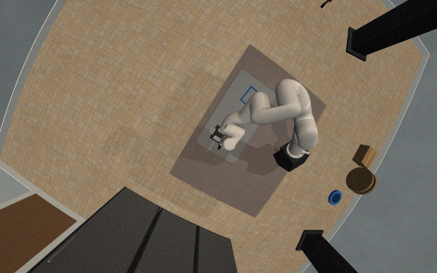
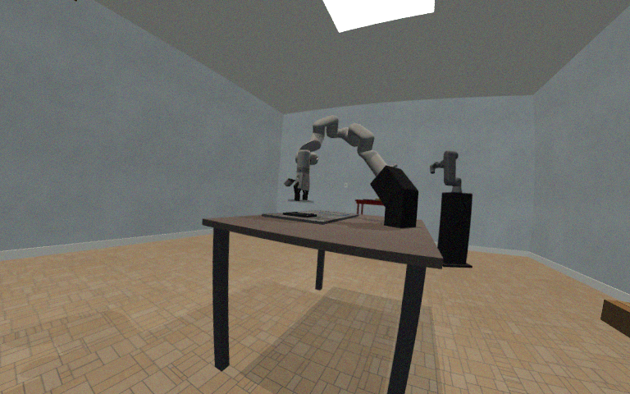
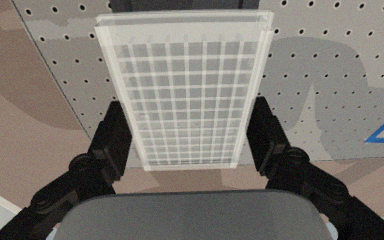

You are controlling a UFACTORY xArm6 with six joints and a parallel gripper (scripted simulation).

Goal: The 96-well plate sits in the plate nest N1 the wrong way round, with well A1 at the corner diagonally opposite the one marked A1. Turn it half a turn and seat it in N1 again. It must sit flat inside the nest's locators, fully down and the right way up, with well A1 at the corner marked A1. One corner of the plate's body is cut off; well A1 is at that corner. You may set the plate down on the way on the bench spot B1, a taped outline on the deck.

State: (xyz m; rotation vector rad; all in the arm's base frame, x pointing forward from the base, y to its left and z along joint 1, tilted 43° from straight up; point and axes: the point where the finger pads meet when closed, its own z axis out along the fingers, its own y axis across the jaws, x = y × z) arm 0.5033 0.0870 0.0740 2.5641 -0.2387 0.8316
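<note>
Right now the dark plate nest N1 is 90 mm below my hand. The rest, counted from my hand: A1 corner mark (50 mm behind, 80 mm to the left, 90 mm below); then 96-well plate (10 mm below).
</note>
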